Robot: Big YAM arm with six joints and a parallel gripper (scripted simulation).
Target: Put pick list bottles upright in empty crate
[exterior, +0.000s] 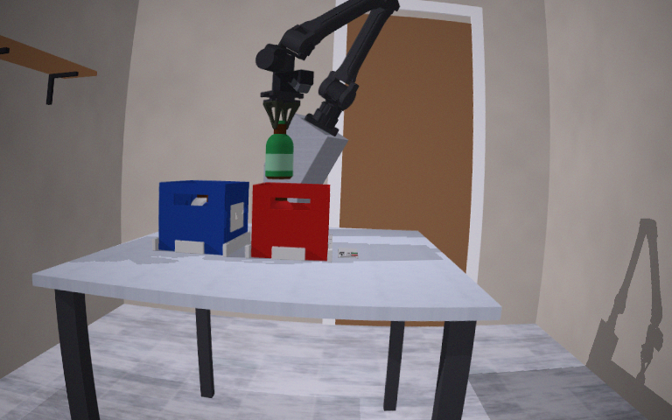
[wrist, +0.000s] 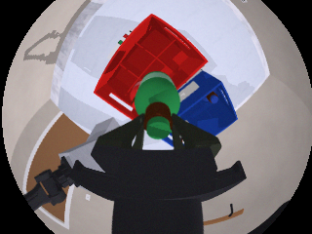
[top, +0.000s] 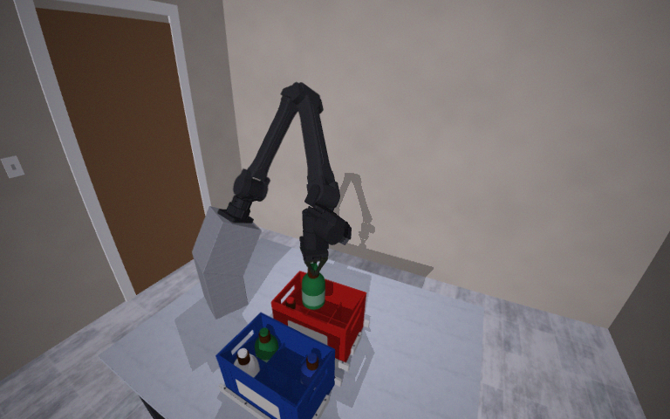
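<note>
The red crate is 10 mm behind my hand, 40 mm to the left of it and 240 mm below it. From my hand the other things lie so: blue crate: 200 mm to the right, 240 mm below; red-label bottle: 100 mm behind, 10 mm to the right, 240 mm below; blue bottle: 90 mm ahead, 150 mm to the right, 240 mm below.
</note>
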